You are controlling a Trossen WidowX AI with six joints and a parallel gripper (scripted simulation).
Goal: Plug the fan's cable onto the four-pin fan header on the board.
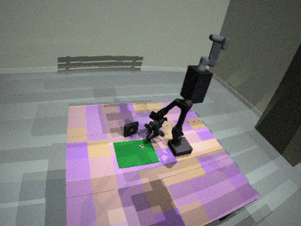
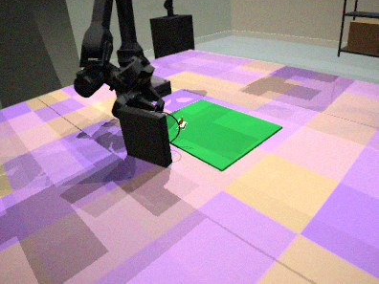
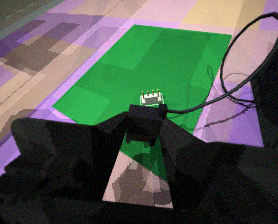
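Right now my gripper tip is 6 cm short of the white four-pin header, 6 cm above it and 2 cm to the right of it. Round my gripper tip: dark plug 1 cm below, 1 cm behind; then black fan block 12 cm to the right, 9 cm ahead; then green board 12 cm ahead, 7 cm below, 6 cm to the left.
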